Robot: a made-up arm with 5 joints.
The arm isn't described. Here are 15 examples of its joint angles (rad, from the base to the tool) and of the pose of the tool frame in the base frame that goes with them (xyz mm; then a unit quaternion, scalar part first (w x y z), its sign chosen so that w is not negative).
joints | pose
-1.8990 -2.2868 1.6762 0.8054 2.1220 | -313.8 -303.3 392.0 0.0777 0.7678 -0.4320 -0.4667
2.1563 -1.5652 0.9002 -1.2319 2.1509 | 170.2 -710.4 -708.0 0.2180 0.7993 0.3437 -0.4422
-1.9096 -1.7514 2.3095 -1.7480 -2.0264 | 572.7 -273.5 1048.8 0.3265 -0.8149 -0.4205 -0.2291
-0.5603 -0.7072 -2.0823 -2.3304 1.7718 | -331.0 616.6 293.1 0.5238 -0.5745 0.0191 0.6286
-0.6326 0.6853 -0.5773 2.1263 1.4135 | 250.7 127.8 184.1 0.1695 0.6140 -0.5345 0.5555
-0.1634 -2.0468 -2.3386 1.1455 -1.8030 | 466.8 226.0 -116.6 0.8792 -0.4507 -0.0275 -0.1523
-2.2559 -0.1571 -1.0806 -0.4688 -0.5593 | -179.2 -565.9 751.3 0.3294 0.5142 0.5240 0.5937
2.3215 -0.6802 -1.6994 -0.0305 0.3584 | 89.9 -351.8 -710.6 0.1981 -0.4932 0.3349 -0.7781
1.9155 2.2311 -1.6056 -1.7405 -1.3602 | 598.9 -238.9 -874.2 0.8699 -0.1237 -0.2084 -0.4297
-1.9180 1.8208 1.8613 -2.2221 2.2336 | -385.8 -216.8 773.9 0.7366 0.0161 -0.5029 0.4519
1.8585 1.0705 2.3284 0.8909 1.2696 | 400.0 167.5 -507.7 0.6753 -0.2744 0.2228 -0.6473
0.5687 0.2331 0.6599 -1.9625 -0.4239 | 734.1 715.2 -203.3 0.6617 0.3365 -0.3085 -0.5948
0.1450 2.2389 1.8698 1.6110 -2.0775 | -133.1 81.9 488.0 0.3617 -0.0613 -0.6393 -0.6758
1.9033 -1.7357 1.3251 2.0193 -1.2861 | -37.1 -400.0 107.1 0.0881 0.4948 -0.8562 -0.1199
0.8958 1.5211 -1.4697 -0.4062 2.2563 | -81.4 664.7 -622.4 0.2796 -0.3340 -0.8466 0.3058
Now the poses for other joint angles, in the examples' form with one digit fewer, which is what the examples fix.
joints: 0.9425 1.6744 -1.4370 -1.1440 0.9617
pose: 339 582 -615 0.531 -0.486 -0.653 -0.236
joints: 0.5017 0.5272 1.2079 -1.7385 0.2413
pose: 397 895 122 0.473 0.415 -0.661 -0.409
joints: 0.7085 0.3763 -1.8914 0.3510 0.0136
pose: -107 713 -179 0.717 -0.136 0.674 -0.115
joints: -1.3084 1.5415 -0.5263 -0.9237 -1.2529
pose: 467 281 1040 0.460 0.861 0.199 -0.085
